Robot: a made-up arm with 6 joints.
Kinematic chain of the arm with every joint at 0, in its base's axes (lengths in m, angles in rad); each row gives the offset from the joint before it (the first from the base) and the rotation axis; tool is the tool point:
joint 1: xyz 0 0 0.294 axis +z
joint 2: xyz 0 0 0 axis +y
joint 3: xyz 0 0 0.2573 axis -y
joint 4: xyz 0 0 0 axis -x
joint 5: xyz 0.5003 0 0 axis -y
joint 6: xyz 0 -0.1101 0 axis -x
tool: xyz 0 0 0
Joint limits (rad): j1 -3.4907..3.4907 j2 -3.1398..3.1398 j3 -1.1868..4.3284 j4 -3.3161..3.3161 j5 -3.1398..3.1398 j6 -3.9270..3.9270
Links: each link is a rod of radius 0.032 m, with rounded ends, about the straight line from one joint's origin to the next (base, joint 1, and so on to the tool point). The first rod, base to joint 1, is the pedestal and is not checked.
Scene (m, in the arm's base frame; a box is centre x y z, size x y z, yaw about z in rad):
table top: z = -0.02
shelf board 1: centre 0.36 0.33 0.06 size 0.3 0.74 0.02 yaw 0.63
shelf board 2: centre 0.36 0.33 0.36 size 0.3 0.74 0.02 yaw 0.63
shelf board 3: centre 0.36 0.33 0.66 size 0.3 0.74 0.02 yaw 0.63
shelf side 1: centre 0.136 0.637 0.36 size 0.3 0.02 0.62 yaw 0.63
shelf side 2: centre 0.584 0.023 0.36 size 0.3 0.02 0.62 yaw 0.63
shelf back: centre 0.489 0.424 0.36 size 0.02 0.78 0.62 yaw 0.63
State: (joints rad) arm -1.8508 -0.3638 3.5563 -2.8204 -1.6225 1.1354
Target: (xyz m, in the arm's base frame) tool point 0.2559 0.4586 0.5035
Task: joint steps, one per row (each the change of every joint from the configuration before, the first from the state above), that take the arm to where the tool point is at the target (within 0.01 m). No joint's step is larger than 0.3 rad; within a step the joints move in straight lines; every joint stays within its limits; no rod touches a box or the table.
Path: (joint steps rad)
1: 0.1408 0.2336 0.1930 -0.1179 0.0000 0.0000
2: 0.1408 0.2335 0.1931 -0.1178 0.0000 0.0000
3: 0.1408 0.2336 0.1930 -0.1179 0.0000 0.0000
4: 0.1408 0.2335 0.1930 -0.1178 0.0000 0.0000
5: -0.0534 0.1700 -0.1557 0.2326 0.0000 0.0000
6: -0.0535 0.1701 -0.1558 0.2327 0.0000 0.0000
7: -0.1223 -0.2426 -0.1899 0.0160 0.0000 0.0000
8: -0.1223 -0.2426 -0.1898 0.0159 0.0000 0.0000
9: -0.1223 -0.2426 -0.1899 0.0159 0.0000 0.0000
10: -0.1223 -0.2425 -0.1899 0.0159 0.0000 0.0000

